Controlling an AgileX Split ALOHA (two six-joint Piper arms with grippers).
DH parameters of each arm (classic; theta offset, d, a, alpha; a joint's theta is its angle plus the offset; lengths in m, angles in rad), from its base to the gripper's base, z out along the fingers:
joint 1: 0 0.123 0 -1.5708
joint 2: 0.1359 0 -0.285 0
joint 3: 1.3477 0 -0.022 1.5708
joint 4: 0 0.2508 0 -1.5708
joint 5: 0 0 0.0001 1.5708
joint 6: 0 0.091 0 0
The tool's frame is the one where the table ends.
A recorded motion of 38 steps. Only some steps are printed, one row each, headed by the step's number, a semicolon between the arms.
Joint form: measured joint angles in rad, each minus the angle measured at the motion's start. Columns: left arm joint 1, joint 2, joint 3, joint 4, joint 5, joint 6; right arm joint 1, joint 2, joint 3, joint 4, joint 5, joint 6.
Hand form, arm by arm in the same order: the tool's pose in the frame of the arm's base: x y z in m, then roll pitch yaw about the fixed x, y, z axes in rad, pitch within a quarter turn. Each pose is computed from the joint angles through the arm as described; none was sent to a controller.
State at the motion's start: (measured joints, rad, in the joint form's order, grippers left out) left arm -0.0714 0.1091 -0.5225 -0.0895 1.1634 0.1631; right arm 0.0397 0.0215 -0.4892 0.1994 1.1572 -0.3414
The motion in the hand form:
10: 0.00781 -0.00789 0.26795 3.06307 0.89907 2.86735; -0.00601 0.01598 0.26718 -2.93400 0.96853 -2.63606
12: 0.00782 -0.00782 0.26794 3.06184 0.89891 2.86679; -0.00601 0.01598 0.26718 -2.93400 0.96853 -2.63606
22: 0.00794 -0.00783 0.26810 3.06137 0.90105 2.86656; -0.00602 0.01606 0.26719 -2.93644 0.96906 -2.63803
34: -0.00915 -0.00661 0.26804 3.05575 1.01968 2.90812; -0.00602 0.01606 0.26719 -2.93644 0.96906 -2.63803
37: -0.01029 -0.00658 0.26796 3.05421 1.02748 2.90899; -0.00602 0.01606 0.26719 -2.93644 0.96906 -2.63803
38: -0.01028 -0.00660 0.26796 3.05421 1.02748 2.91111; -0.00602 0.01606 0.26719 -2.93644 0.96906 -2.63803
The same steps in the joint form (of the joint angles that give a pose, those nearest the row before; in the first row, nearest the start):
10: -0.0001 -0.0010 0.0342 0.0010 -0.0226 -0.0001; 0.0000 0.0000 0.0040 -0.0037 -0.0007 0.0002
12: 0.0000 -0.0011 0.0342 0.0019 -0.0227 0.0000; 0.0000 0.0000 0.0040 -0.0037 -0.0007 0.0002
22: 0.0000 -0.0010 0.0342 0.0018 -0.0248 0.0000; 0.0000 0.0000 0.0040 -0.0027 -0.0007 0.0010
34: 0.0288 -0.1204 0.0342 0.0048 -0.0246 -0.0278; 0.0000 0.0000 0.0040 -0.0027 -0.0007 0.0010
37: 0.0305 -0.1283 0.0342 0.0048 -0.0245 -0.0286; 0.0000 0.0000 0.0040 -0.0027 -0.0007 0.0010
38: 0.0326 -0.1284 0.0342 0.0048 -0.0245 -0.0286; 0.0000 0.0000 0.0040 -0.0027 -0.0007 0.0010

